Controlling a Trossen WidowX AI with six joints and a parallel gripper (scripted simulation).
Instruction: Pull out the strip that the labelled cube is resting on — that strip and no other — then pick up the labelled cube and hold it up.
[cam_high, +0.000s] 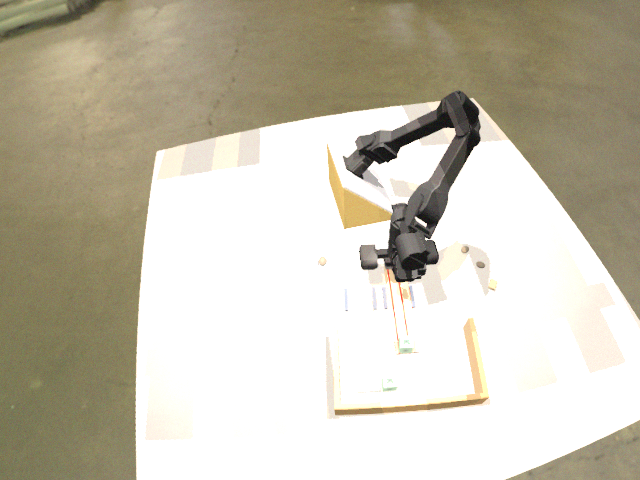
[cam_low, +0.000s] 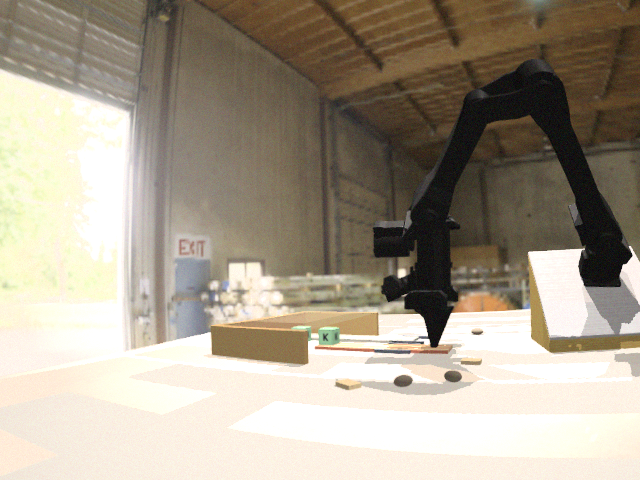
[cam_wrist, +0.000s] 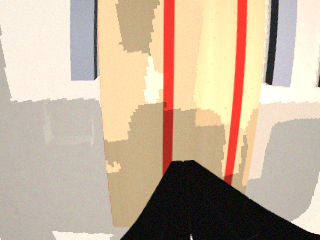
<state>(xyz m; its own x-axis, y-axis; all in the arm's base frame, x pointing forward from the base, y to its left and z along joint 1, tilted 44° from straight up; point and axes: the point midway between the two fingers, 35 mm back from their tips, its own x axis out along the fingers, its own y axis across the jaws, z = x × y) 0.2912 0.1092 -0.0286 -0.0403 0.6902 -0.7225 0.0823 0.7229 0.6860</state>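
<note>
The red-lined strip lies 90 mm ahead of my gripper tip and 10 mm to the right of it. Round my gripper tip: small tile (80 mm ahead, 250 mm to the left).
</note>
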